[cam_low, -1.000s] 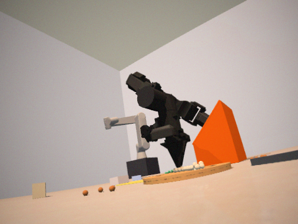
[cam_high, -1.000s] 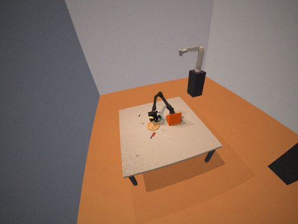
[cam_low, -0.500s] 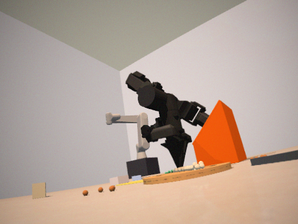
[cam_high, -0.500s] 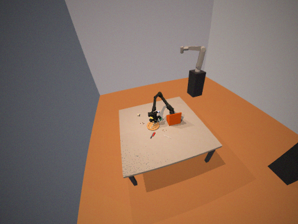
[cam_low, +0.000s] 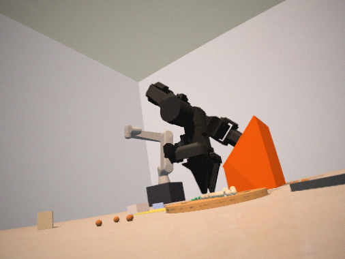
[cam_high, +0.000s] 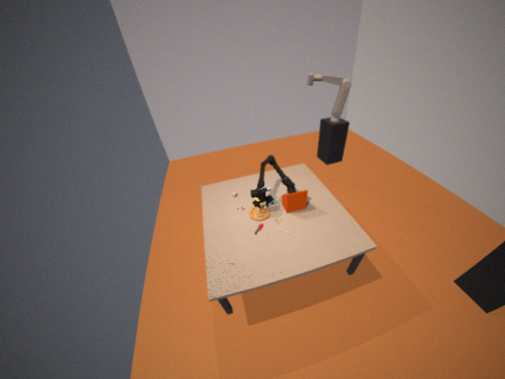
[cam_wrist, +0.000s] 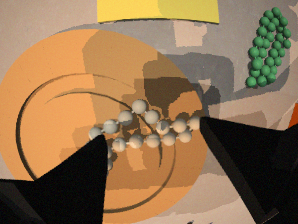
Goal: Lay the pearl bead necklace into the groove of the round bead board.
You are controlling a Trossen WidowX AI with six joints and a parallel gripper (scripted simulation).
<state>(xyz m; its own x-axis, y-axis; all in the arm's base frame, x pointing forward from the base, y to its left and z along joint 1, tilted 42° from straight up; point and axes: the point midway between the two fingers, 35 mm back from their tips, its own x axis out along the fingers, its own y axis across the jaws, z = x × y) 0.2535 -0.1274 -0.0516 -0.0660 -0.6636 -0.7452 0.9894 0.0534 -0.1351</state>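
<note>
My gripper tip is 5 cm short of the round wooden bead board, 3 cm to the right of it and 1 cm above it. The rest, counted from my gripper tip: tan cube 30 cm to the right, 22 cm ahead; then yellow flat piece 14 cm to the right, 2 cm below, 1 cm behind; then red-handled tool 21 cm to the left, 11 cm ahead, 2 cm below.
</note>
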